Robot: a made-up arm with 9 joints.
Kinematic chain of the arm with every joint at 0, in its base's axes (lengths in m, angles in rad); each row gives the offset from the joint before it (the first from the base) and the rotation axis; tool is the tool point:
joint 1: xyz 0 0 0.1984 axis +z
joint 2: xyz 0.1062 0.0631 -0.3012 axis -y
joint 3: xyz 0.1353 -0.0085 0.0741 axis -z
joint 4: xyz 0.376 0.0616 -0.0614 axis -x
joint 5: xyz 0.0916 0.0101 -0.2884 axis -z
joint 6: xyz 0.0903 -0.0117 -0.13 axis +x
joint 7: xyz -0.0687 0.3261 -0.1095 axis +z
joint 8: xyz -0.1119 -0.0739 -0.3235 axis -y
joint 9: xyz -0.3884 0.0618 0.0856 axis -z
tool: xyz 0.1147 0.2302 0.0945
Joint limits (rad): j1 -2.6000..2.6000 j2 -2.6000..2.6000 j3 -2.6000..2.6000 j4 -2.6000..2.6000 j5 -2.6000..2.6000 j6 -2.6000..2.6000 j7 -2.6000..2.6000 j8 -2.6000..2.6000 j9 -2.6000..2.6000
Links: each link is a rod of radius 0.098 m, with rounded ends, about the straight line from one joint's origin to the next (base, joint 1, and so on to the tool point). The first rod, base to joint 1, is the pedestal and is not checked.
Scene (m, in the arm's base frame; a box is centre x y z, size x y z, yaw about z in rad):
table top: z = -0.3
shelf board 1: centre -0.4 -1.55 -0.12 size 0.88 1.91 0.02 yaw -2
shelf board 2: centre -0.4 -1.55 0.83 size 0.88 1.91 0.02 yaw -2
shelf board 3: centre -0.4 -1.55 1.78 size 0.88 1.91 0.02 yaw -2
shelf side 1: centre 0.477 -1.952 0.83 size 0.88 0.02 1.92 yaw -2
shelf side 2: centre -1.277 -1.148 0.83 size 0.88 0.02 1.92 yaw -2
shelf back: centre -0.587 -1.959 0.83 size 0.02 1.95 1.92 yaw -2
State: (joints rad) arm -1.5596 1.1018 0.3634 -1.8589 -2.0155 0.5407 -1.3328 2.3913 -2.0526
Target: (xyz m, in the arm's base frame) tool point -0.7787 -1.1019 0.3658
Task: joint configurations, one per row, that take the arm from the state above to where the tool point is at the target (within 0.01 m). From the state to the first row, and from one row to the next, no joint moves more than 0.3 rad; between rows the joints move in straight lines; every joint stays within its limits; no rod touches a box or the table.
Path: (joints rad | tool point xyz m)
1: -1.8184 1.0545 0.5379 -1.7447 -2.0989 0.6054 -1.3807 2.4435 -2.0925 | 1.0356 -0.7694 0.5185
2: -2.0771 1.0072 0.7124 -1.6306 -2.1824 0.6700 -1.4286 2.4957 -2.1323 | 0.5085 -1.1861 0.5372
3: -2.3359 0.9599 0.8869 -1.5164 -2.2658 0.7347 -1.4765 2.5478 -2.1722 | -0.1522 -1.3049 0.4867
4: -2.5946 0.9126 1.0614 -1.4023 -2.3492 0.7993 -1.5245 2.6000 -2.2121 | -0.7787 -1.1019 0.3659

